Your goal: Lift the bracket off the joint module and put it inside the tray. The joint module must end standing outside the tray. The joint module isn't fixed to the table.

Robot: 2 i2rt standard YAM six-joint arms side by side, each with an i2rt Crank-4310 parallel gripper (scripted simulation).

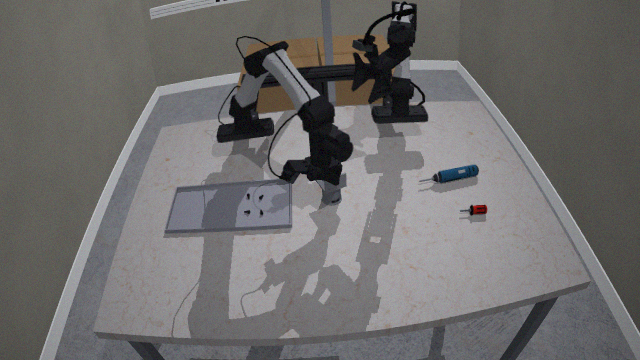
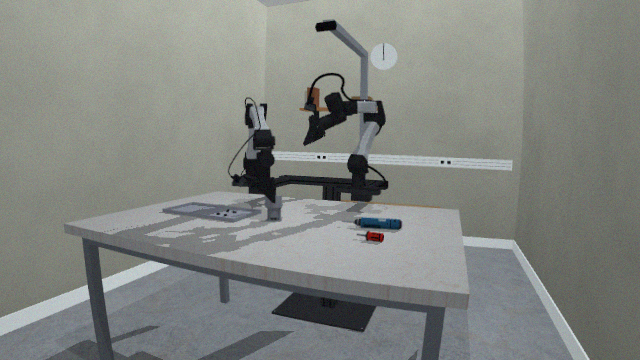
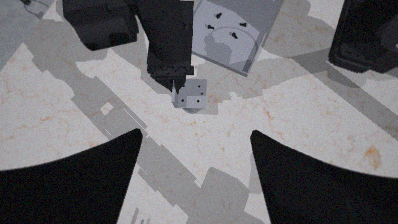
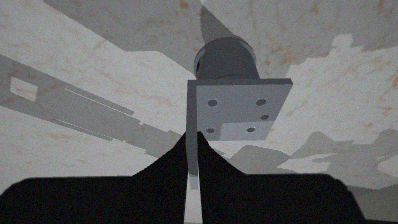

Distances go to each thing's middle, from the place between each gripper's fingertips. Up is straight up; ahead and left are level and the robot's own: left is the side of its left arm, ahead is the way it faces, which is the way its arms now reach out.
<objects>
Now: the tray (image 1: 197, 208) 350 mm to the right of my right hand (image 1: 336, 184), 80 mm below it and 40 mm behind it. From my right hand the other things lie so: grey bracket (image 3: 190, 93): 30 mm behind, 10 mm to the right, 10 mm below; joint module (image 4: 228, 57): 60 mm below, 30 mm behind, 10 mm to the right.
Now: left hand (image 1: 360, 96) 6 cm short of the grey bracket, 11 cm to the left of it and 25 cm above it. The rest, counted from my left hand: joint module 6 cm ahead, 11 cm to the right, 30 cm below; tray 5 cm ahead, 45 cm to the right, 32 cm below.
</objects>
